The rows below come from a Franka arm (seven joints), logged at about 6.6 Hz.
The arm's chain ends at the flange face. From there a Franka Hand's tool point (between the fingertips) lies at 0.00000 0.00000 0.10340 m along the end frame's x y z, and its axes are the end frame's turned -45 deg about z.
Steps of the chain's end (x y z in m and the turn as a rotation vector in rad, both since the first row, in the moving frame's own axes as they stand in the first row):
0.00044, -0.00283, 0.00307, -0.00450, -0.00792, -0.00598
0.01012, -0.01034, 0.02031, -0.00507, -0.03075, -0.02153
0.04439, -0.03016, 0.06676, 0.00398, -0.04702, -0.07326
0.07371, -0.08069, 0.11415, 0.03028, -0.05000, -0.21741
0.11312, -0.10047, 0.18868, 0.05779, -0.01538, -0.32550
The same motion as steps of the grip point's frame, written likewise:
0.00140, -0.00194, 0.00307, 0.00242, -0.00878, -0.00598
0.01183, -0.00200, 0.02026, 0.01816, -0.02533, -0.02153
0.04944, 0.00645, 0.06664, 0.03606, -0.03043, -0.07326
0.10711, -0.01060, 0.11397, 0.05677, -0.01394, -0.21741
0.15321, 0.00319, 0.18850, 0.05174, 0.02999, -0.32550

